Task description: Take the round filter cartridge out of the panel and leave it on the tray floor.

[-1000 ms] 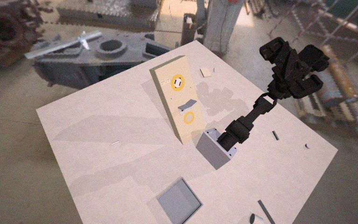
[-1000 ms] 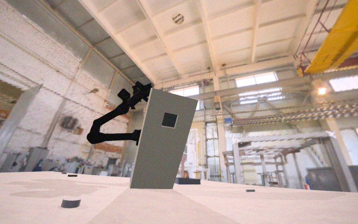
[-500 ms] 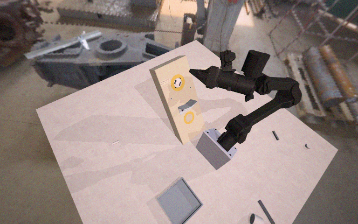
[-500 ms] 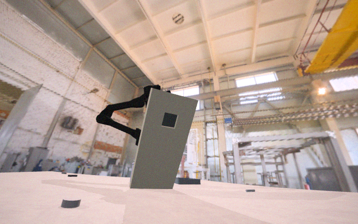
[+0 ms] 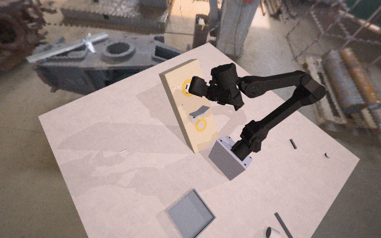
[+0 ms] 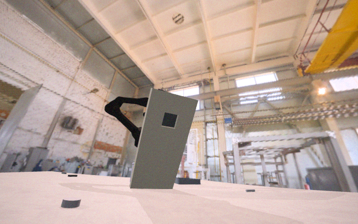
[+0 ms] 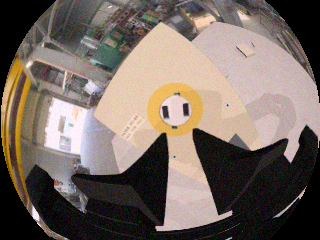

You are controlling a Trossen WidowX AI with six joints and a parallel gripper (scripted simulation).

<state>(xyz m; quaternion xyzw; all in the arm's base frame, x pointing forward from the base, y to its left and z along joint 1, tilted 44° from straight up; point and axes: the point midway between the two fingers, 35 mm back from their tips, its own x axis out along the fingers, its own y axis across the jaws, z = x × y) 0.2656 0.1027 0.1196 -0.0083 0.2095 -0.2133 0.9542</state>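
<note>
The round filter cartridge is 6 cm ahead of my gripper tip and 5 cm below it. Round my gripper tip: grey bracket 14 cm below, 4 cm behind; grey tray 34 cm behind, 31 cm below, 29 cm to the left.
</note>
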